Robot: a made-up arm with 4 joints. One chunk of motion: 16 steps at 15 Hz.
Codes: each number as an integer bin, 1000 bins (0 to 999) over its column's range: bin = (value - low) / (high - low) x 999, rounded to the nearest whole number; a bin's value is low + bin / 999 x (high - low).
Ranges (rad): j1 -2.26..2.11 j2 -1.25..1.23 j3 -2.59..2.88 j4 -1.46..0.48
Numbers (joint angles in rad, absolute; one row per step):
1: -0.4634 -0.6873 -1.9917 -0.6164
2: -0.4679 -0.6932 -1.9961 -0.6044
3: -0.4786 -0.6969 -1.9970 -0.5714
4: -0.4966 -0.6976 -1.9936 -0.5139
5: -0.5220 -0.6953 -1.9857 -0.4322
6: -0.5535 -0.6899 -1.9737 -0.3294
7: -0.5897 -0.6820 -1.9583 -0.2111
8: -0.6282 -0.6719 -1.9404 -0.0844
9: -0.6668 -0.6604 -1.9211 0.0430
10: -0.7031 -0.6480 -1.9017 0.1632
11: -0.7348 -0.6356 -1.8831 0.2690
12: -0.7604 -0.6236 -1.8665 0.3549
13: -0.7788 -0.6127 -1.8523 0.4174
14: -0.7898 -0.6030 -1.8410 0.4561
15: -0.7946 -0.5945 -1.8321 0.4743
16: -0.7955 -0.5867 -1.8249 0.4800
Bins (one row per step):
1: 411 227 109 434
2: 410 224 108 441
3: 407 223 108 458
4: 403 223 109 487
5: 397 223 110 529
6: 390 226 113 582
7: 382 229 115 643
8: 373 233 119 708
9: 364 238 122 774
10: 356 242 126 836
11: 349 247 129 890
12: 343 252 132 935
13: 339 257 135 967
14: 336 261 137 987
15: 335 264 138 996
16: 335 267 140 999

